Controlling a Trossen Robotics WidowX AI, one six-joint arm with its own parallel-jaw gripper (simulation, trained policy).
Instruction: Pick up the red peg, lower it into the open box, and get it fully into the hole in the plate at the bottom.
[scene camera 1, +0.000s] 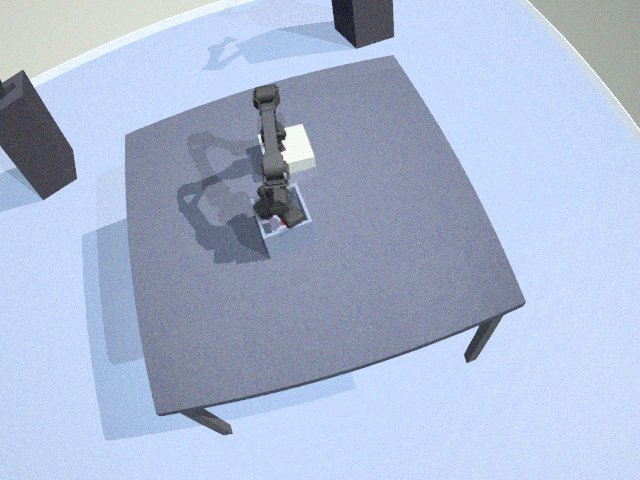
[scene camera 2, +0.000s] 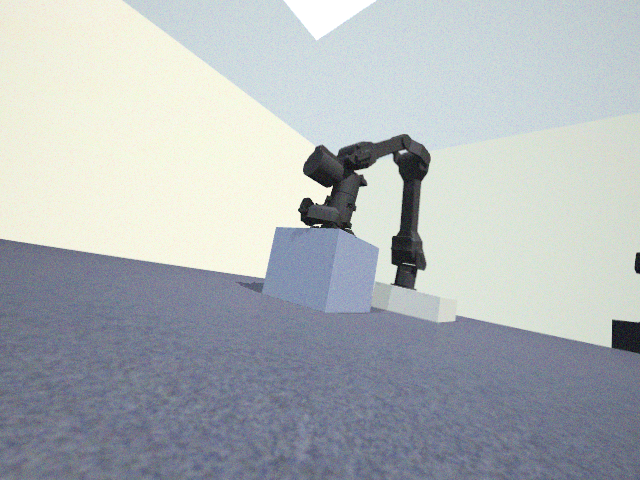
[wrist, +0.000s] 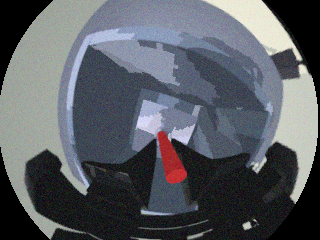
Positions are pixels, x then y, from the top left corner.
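Scene:
A red peg (wrist: 174, 171) is 5 cm from the lens. My own gripper (wrist: 163, 141), I see, is 10 cm from the lens.

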